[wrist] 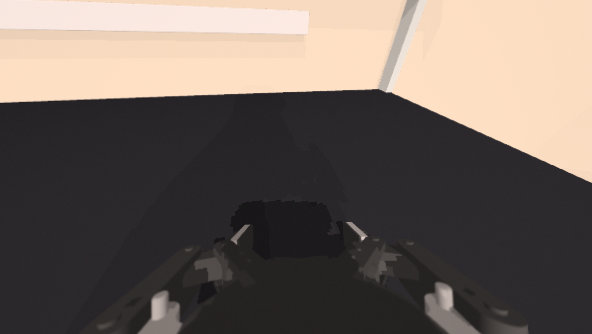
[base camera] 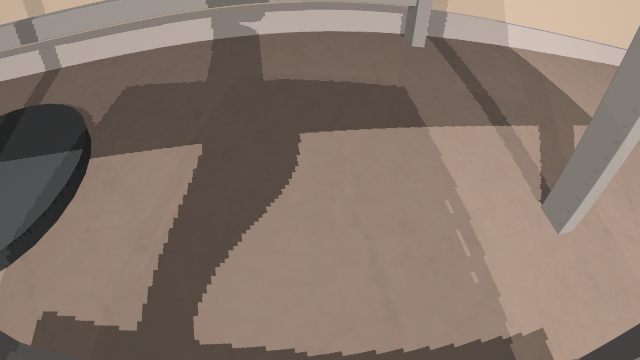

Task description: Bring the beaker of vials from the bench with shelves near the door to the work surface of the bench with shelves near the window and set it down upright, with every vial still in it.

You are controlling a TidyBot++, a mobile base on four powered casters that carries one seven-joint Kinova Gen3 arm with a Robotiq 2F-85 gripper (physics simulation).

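My gripper (wrist: 298,233) is open in the wrist view, with its two fingers wide apart and nothing seen between them. It points forward and down over the black work surface (wrist: 450,175) of a bench. A dark shadow lies on that surface between and ahead of the fingertips. The frames do not show whether this bench is the one near the door or the one near the window. The beaker of vials does not show in either view.
A grey upright post (wrist: 403,45) stands at the work surface's back right corner, and a pale rail (wrist: 150,20) runs along the wall. In the base view, a grey bench leg (base camera: 590,145) stands at right, another leg (base camera: 421,25) farther back, and a black round object (base camera: 45,185) at left.
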